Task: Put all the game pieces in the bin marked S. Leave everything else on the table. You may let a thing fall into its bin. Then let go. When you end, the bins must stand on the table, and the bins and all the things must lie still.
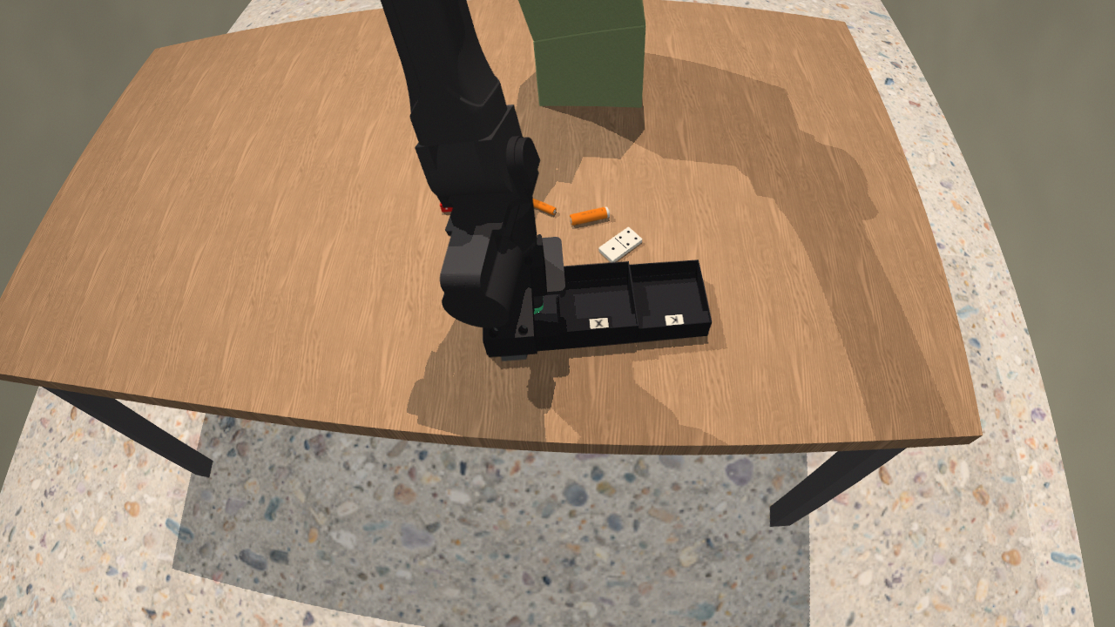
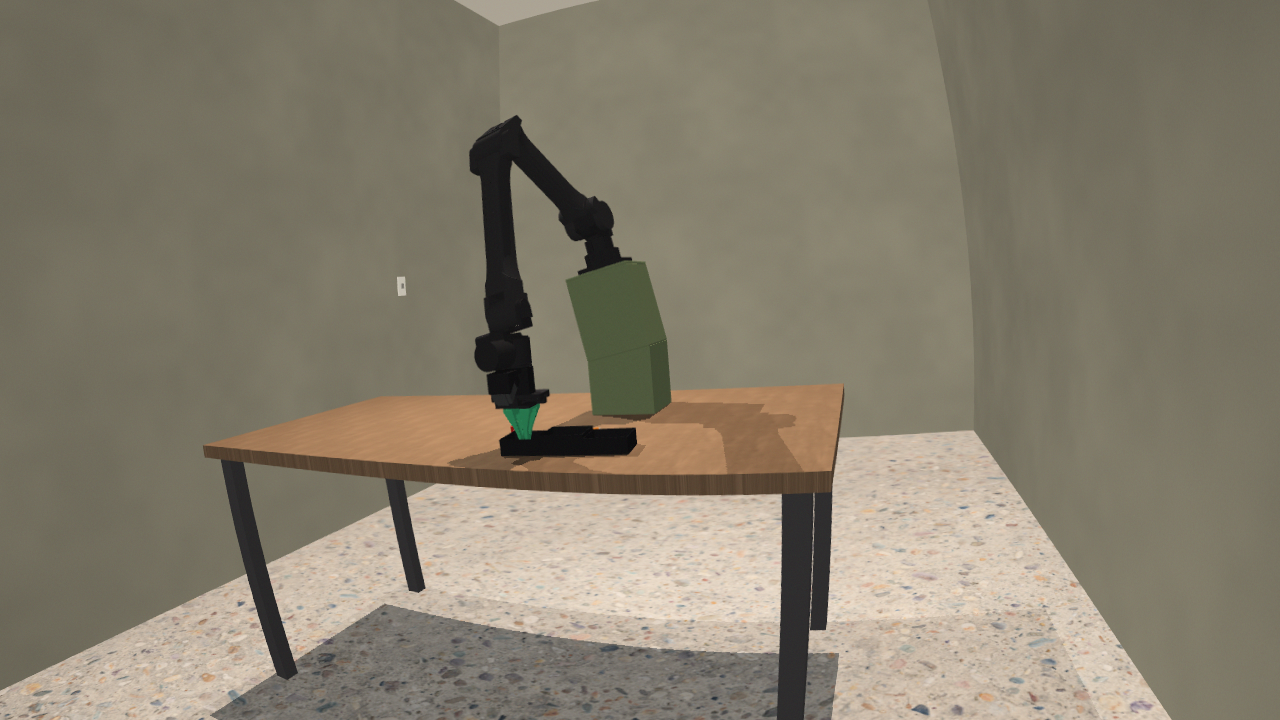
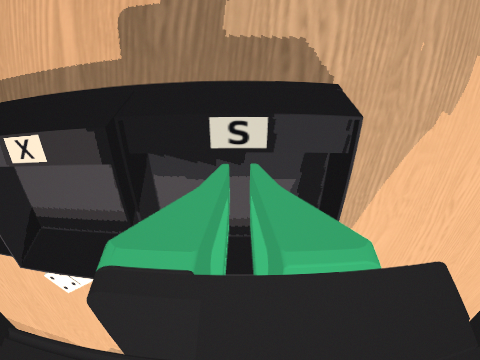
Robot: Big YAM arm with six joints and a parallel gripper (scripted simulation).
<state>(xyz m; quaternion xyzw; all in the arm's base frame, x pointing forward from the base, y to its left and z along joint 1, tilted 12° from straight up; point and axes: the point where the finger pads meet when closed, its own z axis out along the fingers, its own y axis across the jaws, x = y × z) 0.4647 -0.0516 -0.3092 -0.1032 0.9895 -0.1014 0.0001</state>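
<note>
Now: hand 2 cm past the black bin marked S, 8 cm to the right of it and 1 cm above it. The rest, counted from my hand: white domino: 12 cm behind, 10 cm to the left, 2 cm below; orange cylinder: 17 cm behind, 1 cm to the right, 2 cm below; grey-white sharpener: 9 cm behind, 5 cm to the right, 2 cm below.
</note>
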